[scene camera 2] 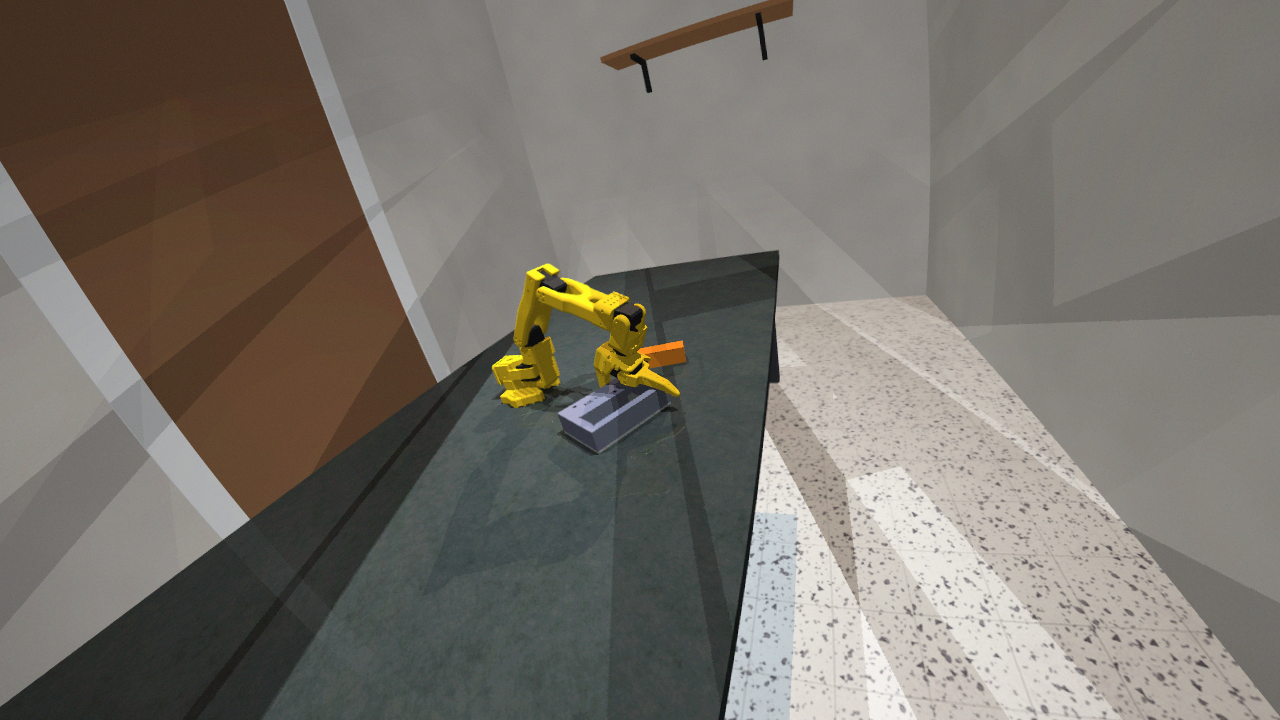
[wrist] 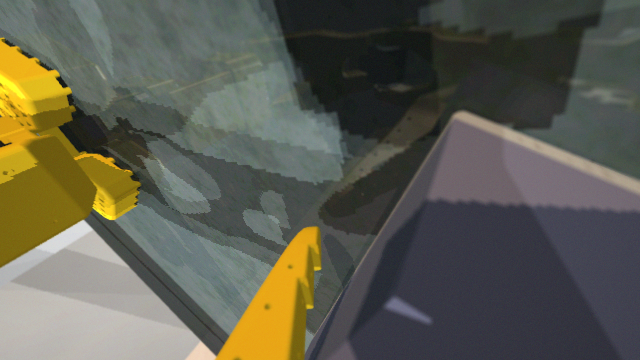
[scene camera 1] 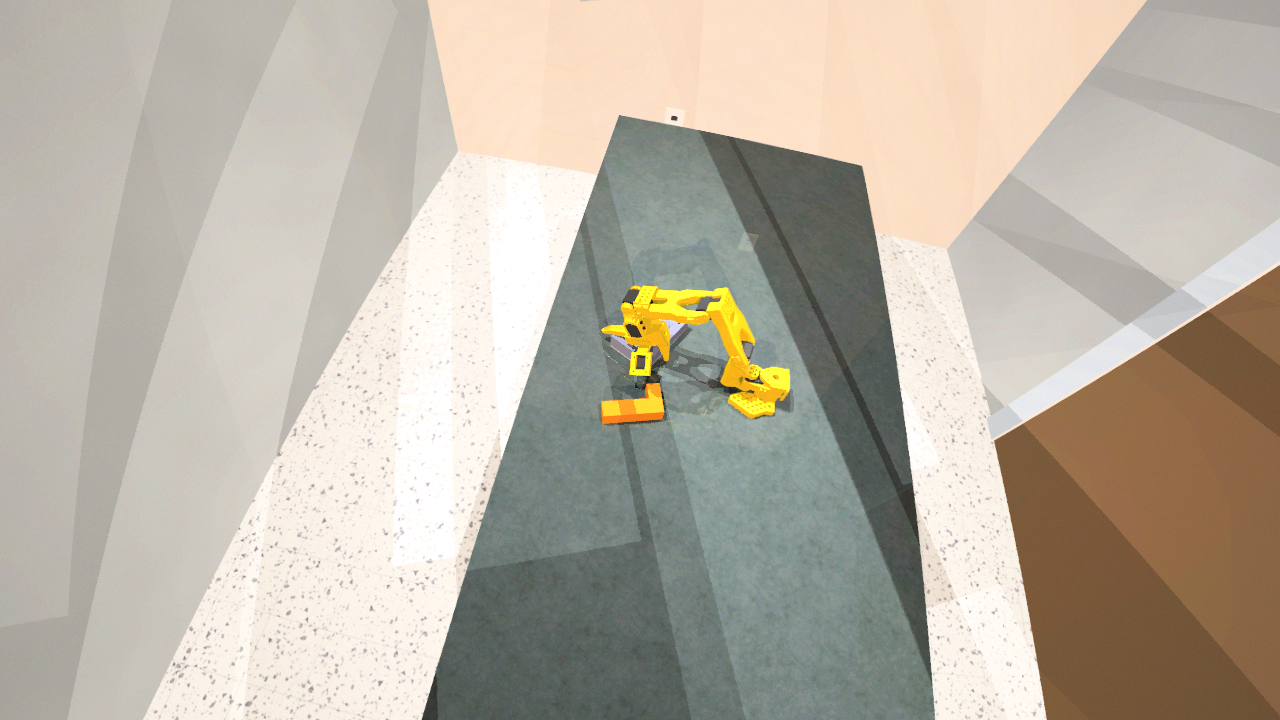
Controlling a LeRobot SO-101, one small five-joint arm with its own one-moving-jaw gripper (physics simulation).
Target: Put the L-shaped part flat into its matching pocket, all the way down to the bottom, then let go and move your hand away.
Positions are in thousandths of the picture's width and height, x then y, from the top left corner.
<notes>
My gripper touches a grey pocket block (scene camera 1: 484, 477). On the table rests an orange L-shaped part (scene camera 1: 508, 567).
The orange L-shaped part also shows in scene camera 2 (scene camera 2: 525, 491). The grey pocket block is seen too in the wrist view (wrist: 782, 665). The wrist view misses the orange L-shaped part: it is out of frame.
</notes>
